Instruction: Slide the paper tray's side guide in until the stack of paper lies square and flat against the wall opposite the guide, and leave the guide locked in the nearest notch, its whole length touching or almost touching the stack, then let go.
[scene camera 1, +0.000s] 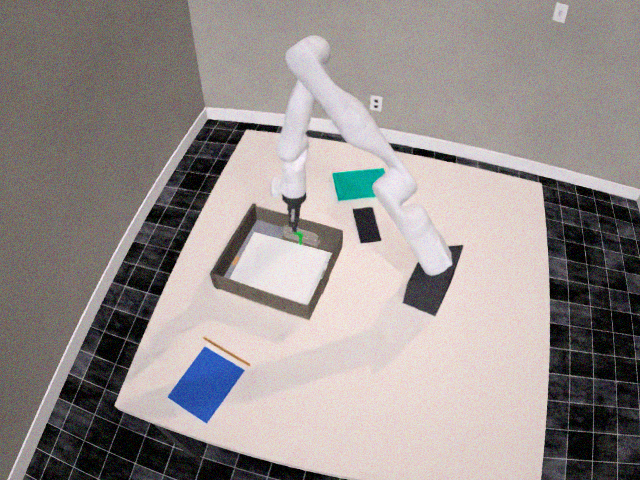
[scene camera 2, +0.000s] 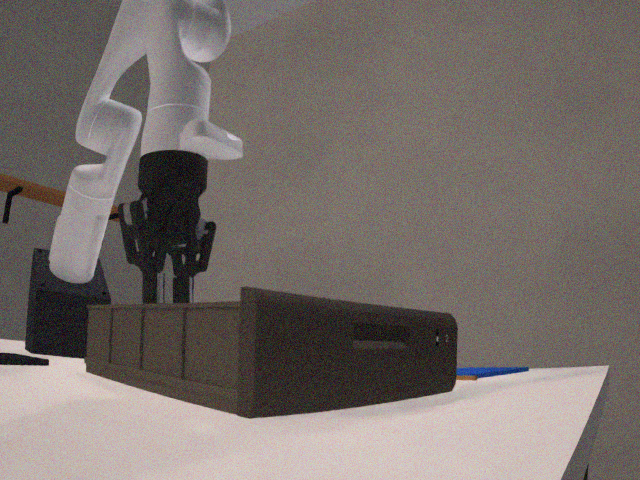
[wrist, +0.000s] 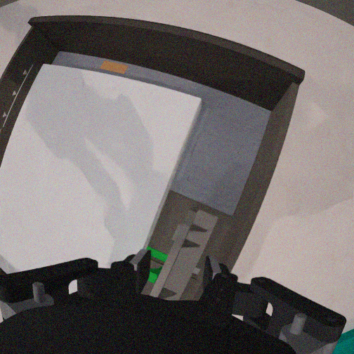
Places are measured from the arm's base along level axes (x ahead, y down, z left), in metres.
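Pixels of known places: gripper, fingertip midpoint: (scene camera 1: 295, 226); arm's base at its link origin: (scene camera 1: 437, 264) (scene camera 2: 71, 270).
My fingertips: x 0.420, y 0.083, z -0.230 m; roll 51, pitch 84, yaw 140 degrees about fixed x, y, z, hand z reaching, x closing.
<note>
For each thing: its top centre in the pictures, then the offset to it from my fingertips. "spot": a spot on its surface instead.
- dark brown paper tray at its top centre: (scene camera 2: 262, 307) (scene camera 1: 276, 249) dz +0.104, dx +0.056, dy -0.016 m
- paper at its top centre: (scene camera 1: 280, 268) dz +0.135, dx +0.049, dy +0.040 m
- grey-brown side guide at its top centre: (scene camera 1: 299, 231) dz +0.022, dx -0.012, dy -0.002 m
- green part at a spot on its surface: (scene camera 1: 299, 237) spot: dz +0.014, dx -0.012, dy +0.040 m
- teal slab at its top centre: (scene camera 1: 361, 182) dz -0.256, dx -0.242, dy +0.061 m
- black slab at its top centre: (scene camera 1: 366, 223) dz -0.061, dx -0.242, dy +0.071 m
- blue slab at its top centre: (scene camera 2: 470, 370) (scene camera 1: 205, 383) dz +0.527, dx +0.276, dy +0.071 m
- thin brown stick at its top centre: (scene camera 1: 225, 350) dz +0.413, dx +0.216, dy +0.072 m
The dark brown paper tray (scene camera 1: 261, 299) (scene camera 2: 336, 377) (wrist: 175, 45) holds a white stack of paper (scene camera 1: 281, 266) (wrist: 100, 150). The grey-brown side guide (scene camera 1: 311, 239) (wrist: 206, 222) stands near the tray's back wall in scene view 1, with a strip of tray floor between it and the stack. A green part (scene camera 1: 299, 237) (wrist: 156, 253) sits on the guide's stack side. My gripper (scene camera 1: 294, 228) (wrist: 176, 266) is open, pointing down, its fingers on either side of the guide with gaps. In scene view 2 the tray wall hides the fingertips. Contact between stack and opposite wall cannot be told.
A teal slab (scene camera 1: 354, 186) and a black slab (scene camera 1: 367, 225) lie behind and right of the tray. The arm's dark base plate (scene camera 1: 429, 298) is at the right. A blue slab (scene camera 1: 206, 383) (scene camera 2: 491, 371) and a thin brown stick (scene camera 1: 227, 351) lie at the front left.
</note>
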